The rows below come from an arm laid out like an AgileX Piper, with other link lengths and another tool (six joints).
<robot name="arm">
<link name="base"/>
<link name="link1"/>
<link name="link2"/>
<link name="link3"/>
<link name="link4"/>
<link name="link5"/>
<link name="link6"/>
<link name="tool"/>
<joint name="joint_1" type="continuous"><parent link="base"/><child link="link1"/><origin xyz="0 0 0.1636"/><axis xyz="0 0 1"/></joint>
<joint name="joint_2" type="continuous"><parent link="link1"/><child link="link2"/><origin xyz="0 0 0"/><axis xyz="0 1 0"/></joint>
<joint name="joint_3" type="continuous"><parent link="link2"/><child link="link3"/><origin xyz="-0.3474 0 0.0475"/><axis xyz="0 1 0"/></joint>
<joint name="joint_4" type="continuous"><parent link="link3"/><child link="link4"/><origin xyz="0.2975 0 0.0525"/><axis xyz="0.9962 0 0.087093"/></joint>
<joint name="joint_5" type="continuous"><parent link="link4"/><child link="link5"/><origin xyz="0 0 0"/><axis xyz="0 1 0"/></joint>
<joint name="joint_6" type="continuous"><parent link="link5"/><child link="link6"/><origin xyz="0.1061 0 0.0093"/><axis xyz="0.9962 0 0.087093"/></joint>
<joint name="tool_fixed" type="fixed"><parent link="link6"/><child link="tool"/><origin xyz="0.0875 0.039 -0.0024" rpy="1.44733 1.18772 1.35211"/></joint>
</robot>
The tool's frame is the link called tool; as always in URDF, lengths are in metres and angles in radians. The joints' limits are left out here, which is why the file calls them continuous.
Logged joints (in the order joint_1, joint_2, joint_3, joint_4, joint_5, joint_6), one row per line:
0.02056 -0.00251 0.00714 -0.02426 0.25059 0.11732
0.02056 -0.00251 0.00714 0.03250 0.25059 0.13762
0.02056 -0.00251 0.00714 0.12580 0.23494 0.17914
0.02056 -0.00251 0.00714 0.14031 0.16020 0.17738
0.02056 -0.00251 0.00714 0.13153 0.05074 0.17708
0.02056 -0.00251 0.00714 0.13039 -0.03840 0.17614
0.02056 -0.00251 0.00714 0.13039 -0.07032 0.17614
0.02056 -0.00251 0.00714 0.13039 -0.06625 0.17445
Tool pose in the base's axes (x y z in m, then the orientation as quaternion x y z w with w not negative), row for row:
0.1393 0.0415 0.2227 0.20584 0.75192 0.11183 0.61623
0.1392 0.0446 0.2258 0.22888 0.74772 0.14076 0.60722
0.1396 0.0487 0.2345 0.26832 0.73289 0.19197 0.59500
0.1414 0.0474 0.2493 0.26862 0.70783 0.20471 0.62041
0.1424 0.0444 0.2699 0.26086 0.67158 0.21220 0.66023
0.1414 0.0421 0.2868 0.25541 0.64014 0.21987 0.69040
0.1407 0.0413 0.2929 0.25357 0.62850 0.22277 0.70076
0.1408 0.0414 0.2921 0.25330 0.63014 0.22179 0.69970
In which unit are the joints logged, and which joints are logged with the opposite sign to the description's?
The joints are logged in radians. Opposite sign: none.
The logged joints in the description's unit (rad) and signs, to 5 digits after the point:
0.02056 -0.00251 0.00714 -0.02426 0.25059 0.11732
0.02056 -0.00251 0.00714 0.03250 0.25059 0.13762
0.02056 -0.00251 0.00714 0.12580 0.23494 0.17914
0.02056 -0.00251 0.00714 0.14031 0.16020 0.17738
0.02056 -0.00251 0.00714 0.13153 0.05074 0.17708
0.02056 -0.00251 0.00714 0.13039 -0.03840 0.17614
0.02056 -0.00251 0.00714 0.13039 -0.07032 0.17614
0.02056 -0.00251 0.00714 0.13039 -0.06625 0.17445

